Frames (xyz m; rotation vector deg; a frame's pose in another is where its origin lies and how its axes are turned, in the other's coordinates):
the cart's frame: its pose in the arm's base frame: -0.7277 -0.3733 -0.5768 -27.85 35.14 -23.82
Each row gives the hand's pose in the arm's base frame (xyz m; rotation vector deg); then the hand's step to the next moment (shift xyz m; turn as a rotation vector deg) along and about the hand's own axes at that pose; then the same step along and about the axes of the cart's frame.
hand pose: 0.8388 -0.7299 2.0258 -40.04 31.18 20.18
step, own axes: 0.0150 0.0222 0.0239 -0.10 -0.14 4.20
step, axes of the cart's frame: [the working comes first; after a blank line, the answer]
step, axes of the arm's base frame: 0.0099 0.0342 -0.0048 1.46 2.77 2.80

-0.0077 0.0324 0.0133 -1.54 1.04 3.77
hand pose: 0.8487 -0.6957 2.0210 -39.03 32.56 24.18
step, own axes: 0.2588 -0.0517 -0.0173 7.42 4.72 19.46
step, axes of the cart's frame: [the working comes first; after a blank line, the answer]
step, axes of the arm's base frame: 0.2207 -0.0020 -0.1458 9.96 18.03 5.64

0.2293 0.1271 0.0346 -4.16 13.73 15.82
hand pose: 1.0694 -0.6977 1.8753 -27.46 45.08 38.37
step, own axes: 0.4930 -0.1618 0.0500 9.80 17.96 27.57
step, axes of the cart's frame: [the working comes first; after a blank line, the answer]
step, axes of the arm's base frame: 0.3950 0.0982 -0.3256 5.82 33.12 6.90

0.3879 0.3451 0.0469 -15.39 24.33 18.71
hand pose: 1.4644 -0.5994 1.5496 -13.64 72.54 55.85
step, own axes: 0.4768 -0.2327 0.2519 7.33 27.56 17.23
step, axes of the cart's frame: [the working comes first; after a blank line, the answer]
step, axes of the arm's base frame: 0.3317 0.2525 -0.4137 -8.21 31.03 8.92

0.3021 0.5036 -0.0088 -25.65 18.40 10.67
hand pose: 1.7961 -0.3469 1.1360 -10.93 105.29 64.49
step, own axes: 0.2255 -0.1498 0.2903 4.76 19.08 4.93
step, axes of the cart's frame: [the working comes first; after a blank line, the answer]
step, axes of the arm's base frame: 0.1427 0.2074 -0.3069 -9.94 16.05 7.38

0.1372 0.3667 -0.0655 -18.72 6.74 3.90
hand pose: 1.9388 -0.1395 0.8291 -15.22 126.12 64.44
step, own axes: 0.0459 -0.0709 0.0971 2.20 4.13 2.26
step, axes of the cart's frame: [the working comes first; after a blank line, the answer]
step, axes of the arm's base frame: 0.0401 0.0375 -0.1164 -2.51 4.53 0.36

0.0623 0.1026 -0.0463 -4.31 2.91 0.05
